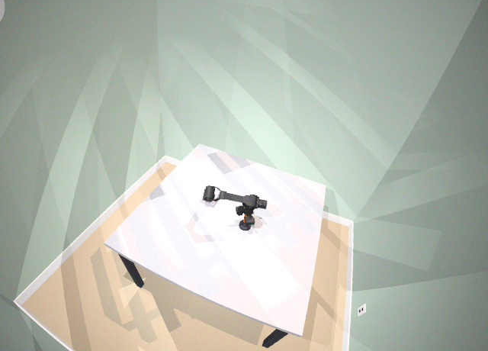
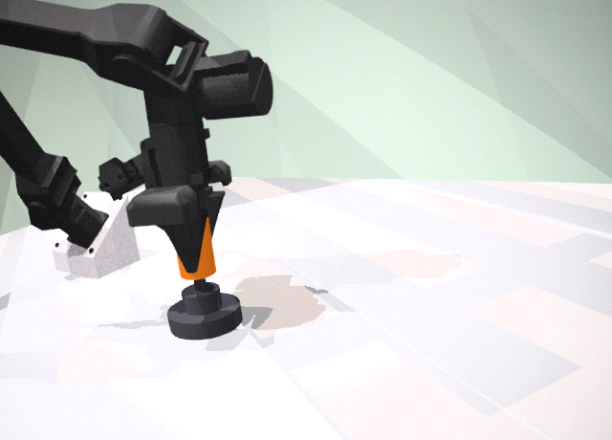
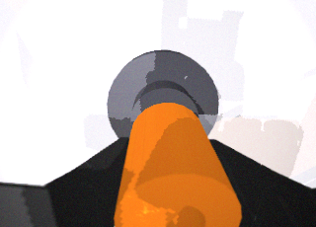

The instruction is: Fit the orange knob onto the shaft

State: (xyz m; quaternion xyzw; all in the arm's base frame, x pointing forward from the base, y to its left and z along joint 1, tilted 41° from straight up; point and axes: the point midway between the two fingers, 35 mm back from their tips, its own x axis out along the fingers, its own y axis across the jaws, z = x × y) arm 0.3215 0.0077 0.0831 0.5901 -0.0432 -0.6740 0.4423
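Right now my gripper tip is 20 mm below the orange knob. Also, from my gripper tip: dark round pedestal 40 mm below.
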